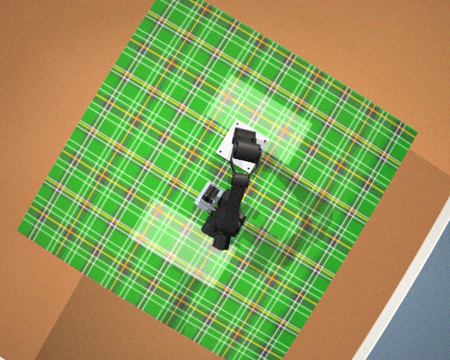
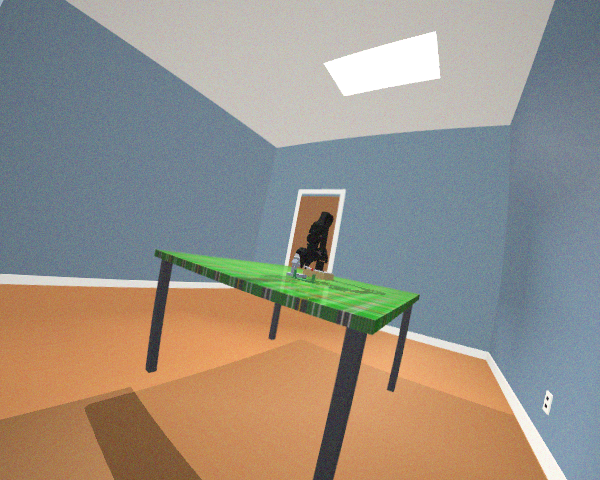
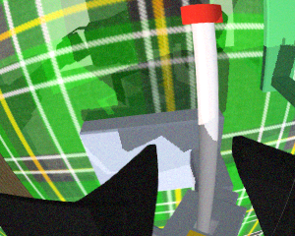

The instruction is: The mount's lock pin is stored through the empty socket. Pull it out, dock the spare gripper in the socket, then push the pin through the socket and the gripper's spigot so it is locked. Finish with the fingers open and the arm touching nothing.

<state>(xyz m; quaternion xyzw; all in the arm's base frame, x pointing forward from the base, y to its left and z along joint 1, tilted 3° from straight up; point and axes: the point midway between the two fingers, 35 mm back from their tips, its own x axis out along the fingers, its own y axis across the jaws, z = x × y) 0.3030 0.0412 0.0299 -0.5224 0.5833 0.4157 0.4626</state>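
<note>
The socket is 50 mm to the right of my gripper tip and 10 mm behind it. Round my gripper tip: green translucent block: 90 mm ahead, 60 mm to the left, 30 mm below; spare gripper: 60 mm above, 50 mm to the right, 30 mm behind.
</note>
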